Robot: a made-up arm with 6 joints.
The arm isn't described. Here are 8 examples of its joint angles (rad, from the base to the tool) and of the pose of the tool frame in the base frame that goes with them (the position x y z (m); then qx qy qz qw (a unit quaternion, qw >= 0)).
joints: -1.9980 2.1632 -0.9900 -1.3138 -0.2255 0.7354
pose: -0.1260 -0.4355 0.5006 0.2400 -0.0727 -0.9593 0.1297
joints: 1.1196 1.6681 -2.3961 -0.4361 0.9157 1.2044
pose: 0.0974 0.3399 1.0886 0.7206 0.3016 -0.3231 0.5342
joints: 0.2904 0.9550 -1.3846 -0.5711 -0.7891 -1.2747
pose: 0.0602 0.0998 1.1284 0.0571 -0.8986 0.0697 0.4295
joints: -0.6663 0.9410 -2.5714 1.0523 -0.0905 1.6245
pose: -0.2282 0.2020 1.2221 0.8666 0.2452 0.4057 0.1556
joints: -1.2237 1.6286 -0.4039 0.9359 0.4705 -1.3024
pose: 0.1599 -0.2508 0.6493 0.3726 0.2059 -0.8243 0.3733
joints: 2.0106 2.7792 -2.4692 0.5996 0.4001 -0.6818
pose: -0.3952 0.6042 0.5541 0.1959 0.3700 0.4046 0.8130
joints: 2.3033 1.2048 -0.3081 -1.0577 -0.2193 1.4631
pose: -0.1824 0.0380 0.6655 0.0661 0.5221 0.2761 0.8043
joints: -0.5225 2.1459 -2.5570 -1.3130 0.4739 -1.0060
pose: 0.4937 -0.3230 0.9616 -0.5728 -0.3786 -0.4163 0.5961
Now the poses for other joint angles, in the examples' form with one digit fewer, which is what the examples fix.
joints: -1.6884 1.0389 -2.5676 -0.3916 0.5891 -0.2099
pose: 0.054 0.059 1.220 -0.192 -0.829 -0.504 0.149
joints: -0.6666 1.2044 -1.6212 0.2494 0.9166 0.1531
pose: 0.211 -0.063 1.036 0.550 -0.143 -0.701 0.431
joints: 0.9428 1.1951 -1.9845 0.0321 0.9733 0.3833
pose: 0.005 0.151 1.107 0.622 0.218 -0.178 0.731
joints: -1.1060 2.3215 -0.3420 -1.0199 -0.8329 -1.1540
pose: 0.217 -0.213 0.451 0.105 0.039 -0.307 0.945
